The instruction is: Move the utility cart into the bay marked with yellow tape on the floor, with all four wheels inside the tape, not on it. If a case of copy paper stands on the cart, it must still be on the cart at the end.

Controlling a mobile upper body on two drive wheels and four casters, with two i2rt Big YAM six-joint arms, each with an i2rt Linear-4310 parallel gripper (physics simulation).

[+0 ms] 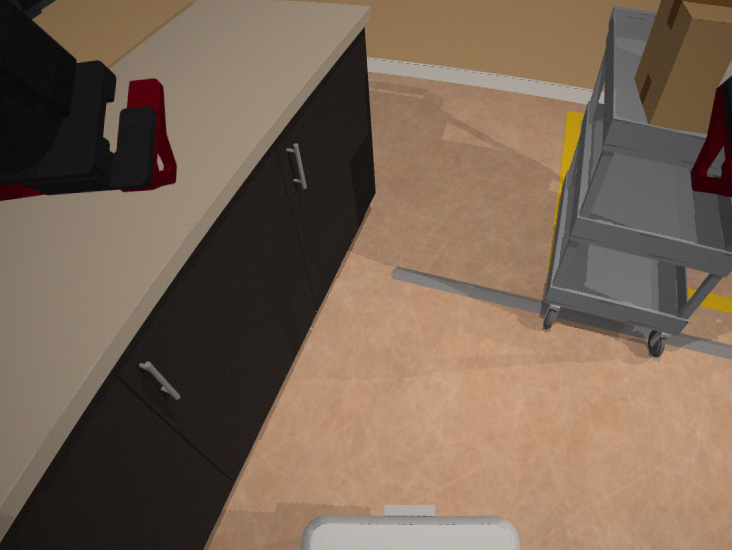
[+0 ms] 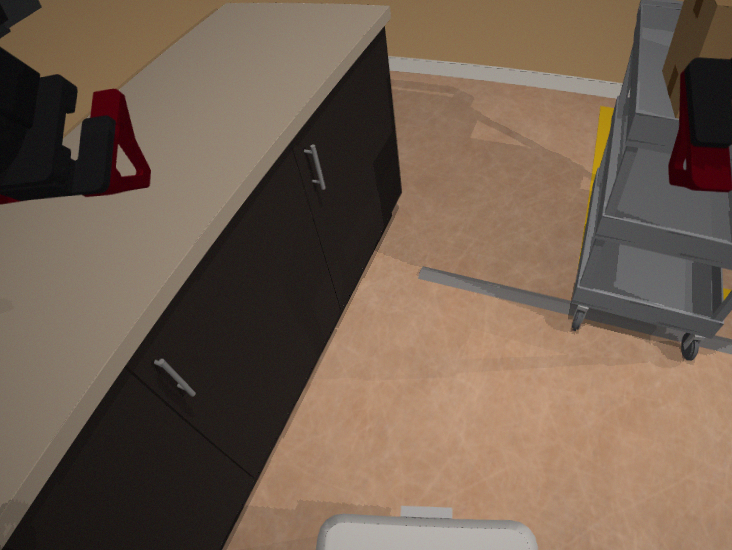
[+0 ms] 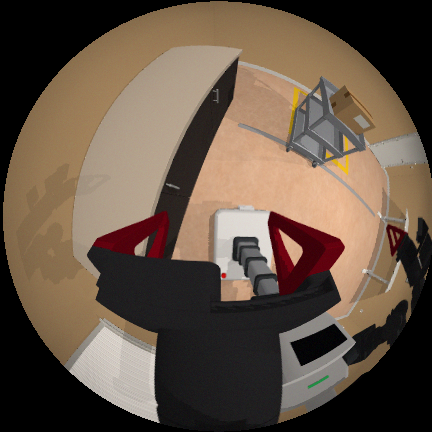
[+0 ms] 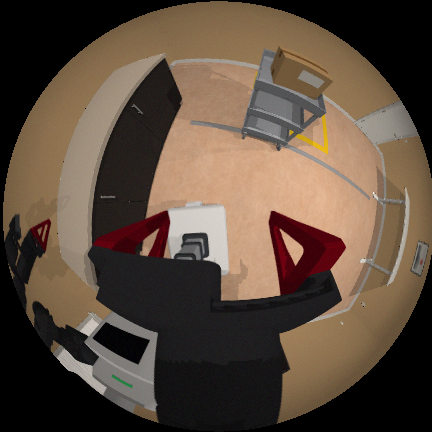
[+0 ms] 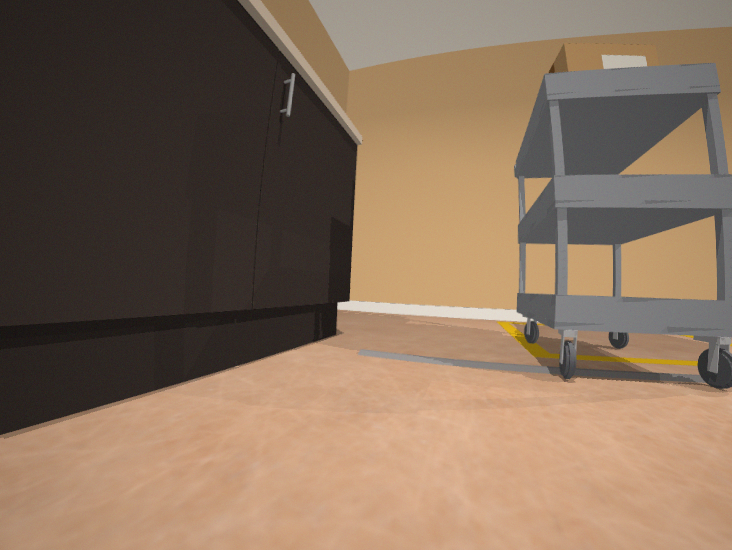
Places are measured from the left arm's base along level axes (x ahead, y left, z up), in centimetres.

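Where they show: left gripper, fingertip midpoint: (image 1: pixel 113 179) (image 2: pixel 94 184) (image 3: pixel 218 216) (image 4: pixel 46 221); right gripper, fingertip midpoint: (image 3: pixel 389 226) (image 4: pixel 218 215).
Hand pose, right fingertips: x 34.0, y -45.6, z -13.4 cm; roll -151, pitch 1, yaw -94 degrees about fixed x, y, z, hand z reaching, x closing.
Note:
Each offset is from my right fingertips to the top centre of the thing. "*": to the spot under its first point.
The grey three-shelf utility cart (image 1: pixel 650 237) (image 2: pixel 656 233) (image 3: pixel 327 125) (image 4: pixel 272 105) (image 5: pixel 639 192) stands ahead right, a cardboard case @[dx +83.8, dy -55.2, dz -20.3 cm] (image 1: pixel 695 70) (image 2: pixel 686 44) (image 3: pixel 345 107) (image 4: pixel 295 76) (image 5: pixel 582 59) on its top shelf. Yellow tape (image 1: pixel 570 136) (image 2: pixel 599 138) (image 3: pixel 294 116) (image 4: pixel 325 135) (image 5: pixel 627 359) shows around and beneath it. The two near wheels stand outside the near tape line; the far pair are beyond it, the far left one close to the side tape, contact unclear. My left gripper (image 3: pixel 218 216) and right gripper (image 4: pixel 219 215) are open and empty, high above the floor, apart from the cart.
A dark cabinet (image 1: pixel 236 283) (image 2: pixel 254 266) (image 5: pixel 177 177) with a beige counter runs along the left. A grey floor strip @[* dx +82.2, dy -0.2, dz -126.6 cm] (image 1: pixel 467 290) (image 2: pixel 491 289) (image 5: pixel 443 361) passes under the cart's near end. A white rail (image 3: pixel 400 250) (image 4: pixel 400 245) stands along the right wall.

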